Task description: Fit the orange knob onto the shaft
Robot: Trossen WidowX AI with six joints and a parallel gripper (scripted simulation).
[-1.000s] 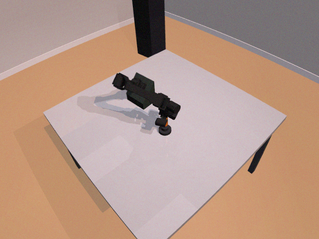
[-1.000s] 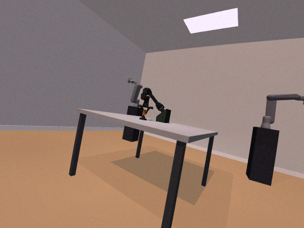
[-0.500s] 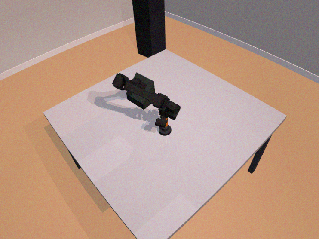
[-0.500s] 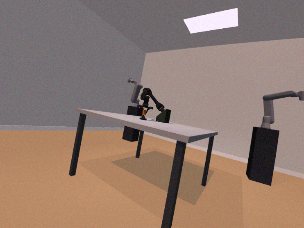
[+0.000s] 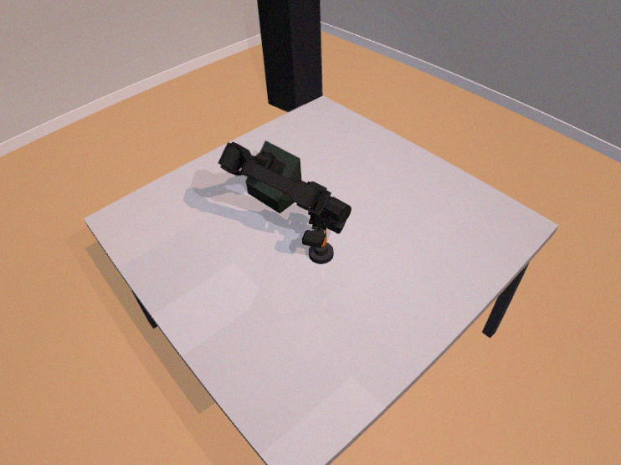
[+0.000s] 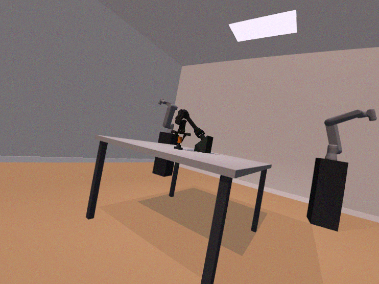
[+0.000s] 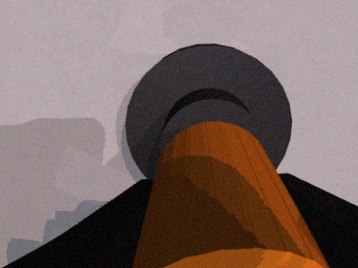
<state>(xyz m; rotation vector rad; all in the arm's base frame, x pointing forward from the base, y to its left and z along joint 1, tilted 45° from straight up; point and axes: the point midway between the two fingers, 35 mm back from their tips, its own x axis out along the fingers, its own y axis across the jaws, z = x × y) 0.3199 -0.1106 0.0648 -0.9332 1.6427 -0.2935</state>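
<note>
Now: the orange knob 2 cm above my gripper tip. Round my gripper tip: round dark pedestal 4 cm below.
</note>
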